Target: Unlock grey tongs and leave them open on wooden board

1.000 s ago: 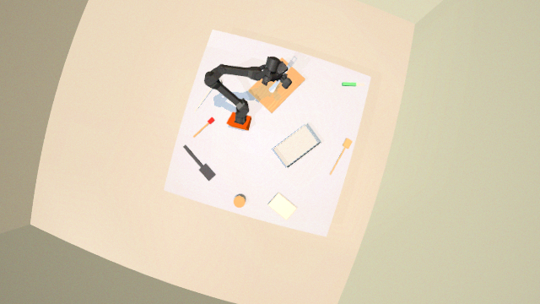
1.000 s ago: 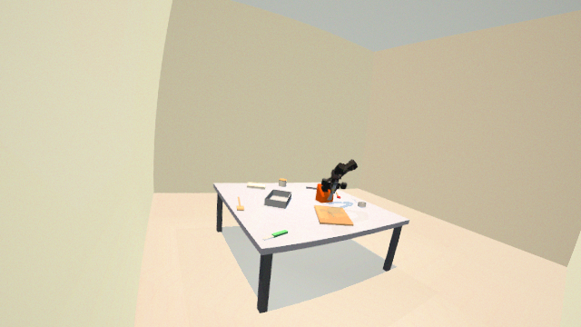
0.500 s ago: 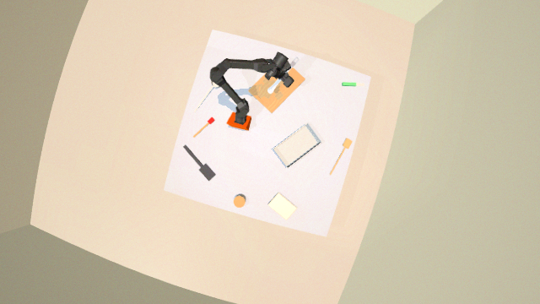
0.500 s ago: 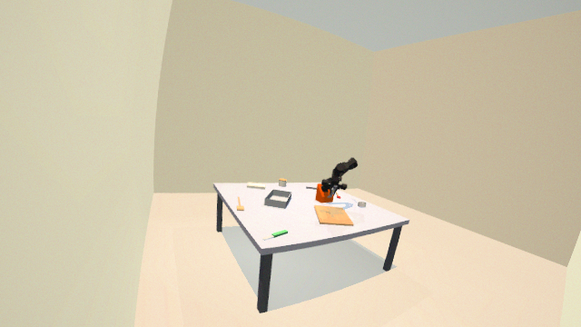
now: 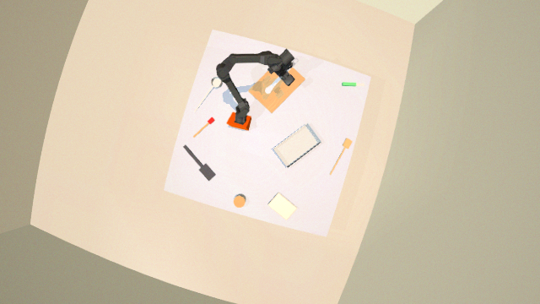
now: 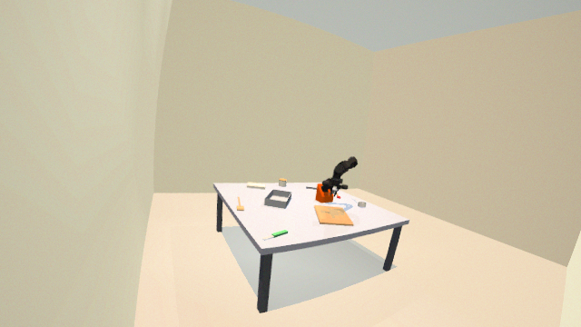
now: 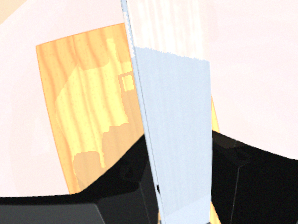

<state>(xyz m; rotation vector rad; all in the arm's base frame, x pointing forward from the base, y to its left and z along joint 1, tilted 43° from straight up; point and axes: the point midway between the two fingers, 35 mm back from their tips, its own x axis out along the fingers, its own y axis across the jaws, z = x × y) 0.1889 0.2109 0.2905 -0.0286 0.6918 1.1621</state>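
The wooden board is 40 mm behind my gripper tip, 10 mm to the right of it and 150 mm below it. From my gripper tip the other things lie so: roasting tin (230 mm ahead, 400 mm to the right, 130 mm below); red-tipped spatula (450 mm behind, 450 mm to the right, 150 mm below); dark turner (410 mm behind, 740 mm to the right, 160 mm below).
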